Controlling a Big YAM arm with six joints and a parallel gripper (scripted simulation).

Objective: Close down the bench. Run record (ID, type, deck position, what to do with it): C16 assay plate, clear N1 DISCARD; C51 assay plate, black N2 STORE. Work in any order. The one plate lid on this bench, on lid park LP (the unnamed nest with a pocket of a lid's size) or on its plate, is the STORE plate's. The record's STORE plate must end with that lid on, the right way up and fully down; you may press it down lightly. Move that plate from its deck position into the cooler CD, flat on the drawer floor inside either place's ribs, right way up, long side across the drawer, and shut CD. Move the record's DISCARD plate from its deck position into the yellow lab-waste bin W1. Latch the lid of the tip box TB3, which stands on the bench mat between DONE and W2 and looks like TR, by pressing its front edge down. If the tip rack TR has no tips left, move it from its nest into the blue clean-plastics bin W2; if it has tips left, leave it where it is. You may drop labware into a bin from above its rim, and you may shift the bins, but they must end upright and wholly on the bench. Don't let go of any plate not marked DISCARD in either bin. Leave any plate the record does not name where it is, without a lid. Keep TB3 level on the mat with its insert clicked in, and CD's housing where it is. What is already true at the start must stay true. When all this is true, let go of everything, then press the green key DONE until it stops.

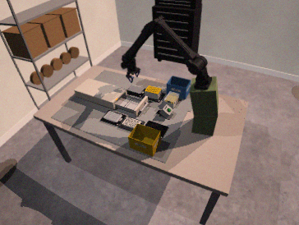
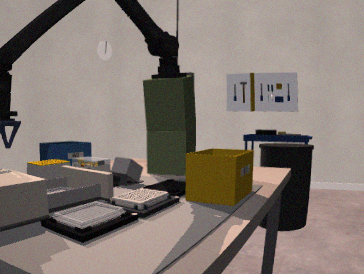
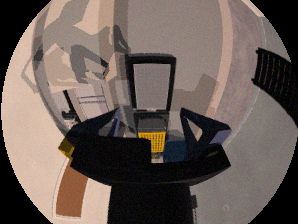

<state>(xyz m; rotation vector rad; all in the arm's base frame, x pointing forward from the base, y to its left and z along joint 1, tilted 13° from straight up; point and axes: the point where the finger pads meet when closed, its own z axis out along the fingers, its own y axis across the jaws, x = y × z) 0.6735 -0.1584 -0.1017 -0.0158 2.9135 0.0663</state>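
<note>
My gripper is now 110 mm above the clear plate lid. The rest, counted from my hand: black plate (120 mm below); then black nest N2 (130 mm below); then yellow-topped tip rack TR (190 mm behind, 80 mm below, 10 mm to the right).
</note>
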